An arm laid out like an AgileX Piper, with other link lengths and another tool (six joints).
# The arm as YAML. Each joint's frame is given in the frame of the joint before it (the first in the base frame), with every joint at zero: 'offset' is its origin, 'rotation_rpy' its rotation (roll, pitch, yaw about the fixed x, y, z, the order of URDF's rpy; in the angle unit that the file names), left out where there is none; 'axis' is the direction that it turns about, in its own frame. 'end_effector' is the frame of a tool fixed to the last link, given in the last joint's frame.
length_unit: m
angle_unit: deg
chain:
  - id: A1
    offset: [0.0, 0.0, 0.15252]
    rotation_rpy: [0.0, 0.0, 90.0]
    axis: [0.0, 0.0, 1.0]
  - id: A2
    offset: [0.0, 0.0, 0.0]
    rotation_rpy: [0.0, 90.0, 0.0]
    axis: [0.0, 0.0, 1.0]
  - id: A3
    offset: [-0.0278, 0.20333, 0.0]
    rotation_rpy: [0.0, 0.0, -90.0]
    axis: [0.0, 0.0, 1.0]
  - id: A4
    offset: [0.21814, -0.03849, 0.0]
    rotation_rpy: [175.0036, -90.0, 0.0]
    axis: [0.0, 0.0, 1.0]
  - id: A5
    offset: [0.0, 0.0, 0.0]
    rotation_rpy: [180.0, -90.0, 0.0]
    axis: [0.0, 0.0, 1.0]
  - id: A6
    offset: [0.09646, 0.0, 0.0]
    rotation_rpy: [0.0, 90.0, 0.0]
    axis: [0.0, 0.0, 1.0]
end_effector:
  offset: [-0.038, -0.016, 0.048]
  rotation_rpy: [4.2, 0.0, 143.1]
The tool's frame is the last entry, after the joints.
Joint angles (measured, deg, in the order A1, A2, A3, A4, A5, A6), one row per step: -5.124 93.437 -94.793 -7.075 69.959 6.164; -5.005 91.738 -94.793 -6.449 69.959 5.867; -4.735 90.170 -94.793 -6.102 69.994 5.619; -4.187 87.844 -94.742 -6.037 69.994 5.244; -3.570 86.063 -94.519 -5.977 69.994 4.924; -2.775 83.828 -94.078 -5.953 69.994 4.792; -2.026 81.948 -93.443 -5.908 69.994 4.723; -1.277 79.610 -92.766 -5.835 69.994 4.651; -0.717 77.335 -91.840 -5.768 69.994 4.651; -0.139 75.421 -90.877 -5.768 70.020 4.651; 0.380 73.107 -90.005 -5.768 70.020 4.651; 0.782 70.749 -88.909 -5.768 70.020 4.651; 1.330 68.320 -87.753 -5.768 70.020 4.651; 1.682 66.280 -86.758 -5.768 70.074 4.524; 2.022 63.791 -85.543 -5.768 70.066 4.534; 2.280 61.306 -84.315 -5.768 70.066 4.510; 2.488 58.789 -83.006 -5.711 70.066 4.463
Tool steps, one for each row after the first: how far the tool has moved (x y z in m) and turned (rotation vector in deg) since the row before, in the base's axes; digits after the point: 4 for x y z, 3 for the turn. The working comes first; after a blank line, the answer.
Tool pose at each row, in the base's axes (x y z in m, rotation vector in deg; the steps are taken from these numbers as rounded here): 0.3400 -0.0105 0.2735 82.697 131.694 2.997; 0.3363 -0.0079 0.2836 81.749 130.759 4.721; 0.3325 -0.0051 0.2928 80.656 129.946 6.045; 0.3263 -0.0012 0.3057 78.727 128.699 7.481; 0.3211 0.0029 0.3145 77.080 128.041 8.532; 0.3141 0.0077 0.3244 75.368 127.173 9.815; 0.3079 0.0122 0.3312 74.006 126.692 10.827; 0.2999 0.0166 0.3399 72.498 125.858 12.114; 0.2920 0.0198 0.3467 71.401 125.112 13.179; 0.2850 0.0227 0.3511 70.443 124.707 13.936; 0.2766 0.0252 0.3577 69.358 123.818 14.964; 0.2680 0.0271 0.3630 68.469 123.000 15.842; 0.2589 0.0294 0.3680 67.431 122.262 16.793; 0.2512 0.0308 0.3716 66.572 121.690 17.438; 0.2420 0.0320 0.3758 65.766 120.795 18.306; 0.2327 0.0327 0.3795 65.022 119.880 19.103; 0.2234 0.0333 0.3826 64.325 119.004 19.900

-0.0037 0.0026 0.0101 0.337 -1.703 0.460; -0.0038 0.0028 0.0092 0.095 -1.520 0.535; -0.0062 0.0039 0.0129 -0.301 -2.221 0.880; -0.0052 0.0041 0.0088 -0.218 -1.516 0.898; -0.0070 0.0048 0.0099 -0.149 -1.775 0.909; -0.0062 0.0045 0.0068 -0.050 -1.237 0.817; -0.0080 0.0044 0.0087 -0.021 -1.655 0.828; -0.0079 0.0032 0.0068 0.040 -1.349 0.582; -0.0070 0.0029 0.0044 -0.007 -0.925 0.575; -0.0084 0.0025 0.0066 0.003 -1.442 0.519; -0.0086 0.0019 0.0053 0.012 -1.262 0.402; -0.0091 0.0023 0.0050 0.024 -1.273 0.548; -0.0077 0.0014 0.0036 -0.061 -0.981 0.436; -0.0092 0.0012 0.0042 0.048 -1.282 0.334; -0.0093 0.0007 0.0037 0.030 -1.254 0.274; -0.0093 0.0006 0.0031 0.065 -1.202 0.267
